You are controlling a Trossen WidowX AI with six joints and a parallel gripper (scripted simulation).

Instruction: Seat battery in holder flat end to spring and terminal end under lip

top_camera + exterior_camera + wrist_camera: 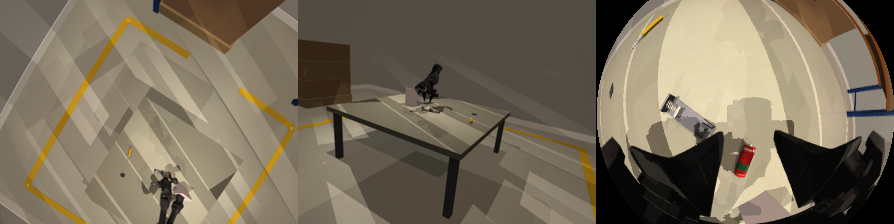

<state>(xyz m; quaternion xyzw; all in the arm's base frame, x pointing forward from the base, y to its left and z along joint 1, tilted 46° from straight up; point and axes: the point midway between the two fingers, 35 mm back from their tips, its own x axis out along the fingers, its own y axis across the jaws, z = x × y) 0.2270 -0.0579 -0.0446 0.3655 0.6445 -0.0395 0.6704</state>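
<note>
Now: the battery 70 mm behind my gripper tip, 20 mm to the left of it and 80 mm below it. The rest, counted from my gripper tip: small dark block 340 mm ahead, 340 mm to the left, 90 mm below; yellow pen-like object 410 mm ahead, 120 mm to the left, 80 mm below.
</note>
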